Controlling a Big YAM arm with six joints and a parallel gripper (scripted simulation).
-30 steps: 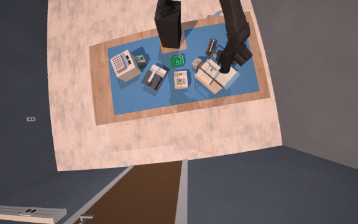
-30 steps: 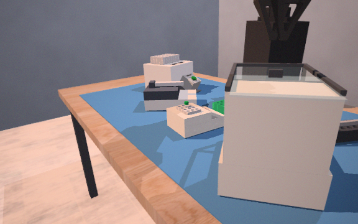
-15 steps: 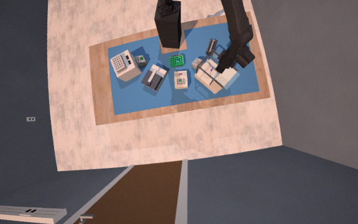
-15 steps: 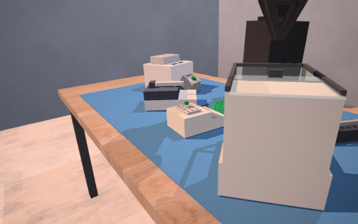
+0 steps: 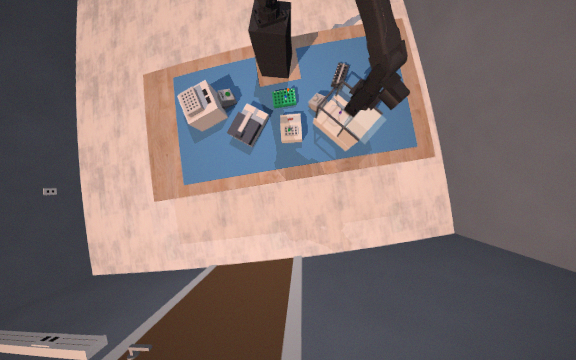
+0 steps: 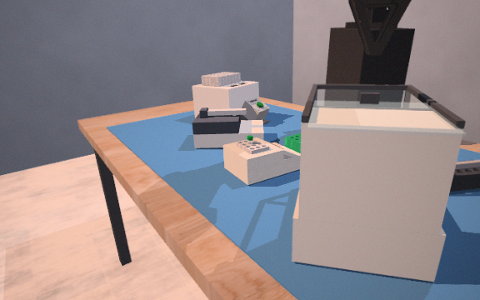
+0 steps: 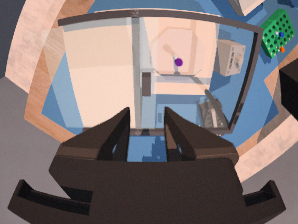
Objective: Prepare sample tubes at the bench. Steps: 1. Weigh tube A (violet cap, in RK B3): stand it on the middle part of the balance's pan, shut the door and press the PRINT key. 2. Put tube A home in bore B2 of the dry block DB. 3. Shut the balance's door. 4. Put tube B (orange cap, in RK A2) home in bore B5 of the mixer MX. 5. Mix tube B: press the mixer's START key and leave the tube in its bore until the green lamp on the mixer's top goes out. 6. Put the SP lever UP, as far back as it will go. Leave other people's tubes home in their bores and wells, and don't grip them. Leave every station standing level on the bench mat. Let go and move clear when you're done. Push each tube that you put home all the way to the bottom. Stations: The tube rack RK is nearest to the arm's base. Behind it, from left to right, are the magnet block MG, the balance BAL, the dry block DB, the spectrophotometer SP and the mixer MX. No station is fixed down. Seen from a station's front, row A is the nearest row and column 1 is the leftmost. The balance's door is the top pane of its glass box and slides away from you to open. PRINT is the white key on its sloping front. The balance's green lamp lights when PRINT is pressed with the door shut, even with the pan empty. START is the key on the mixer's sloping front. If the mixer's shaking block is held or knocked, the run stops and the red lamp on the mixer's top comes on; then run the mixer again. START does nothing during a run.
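Now: hand 70 mm above the balance door, 30 mm short of it and 10 mm to the right of it. Also, from my hand: dry block (270 mm to the right, 250 mm below, 90 mm behind); blue-capped tube (260 mm behind, 250 mm below, 240 mm to the right); magnet block (280 mm behind, 260 mm below, 90 mm to the left).
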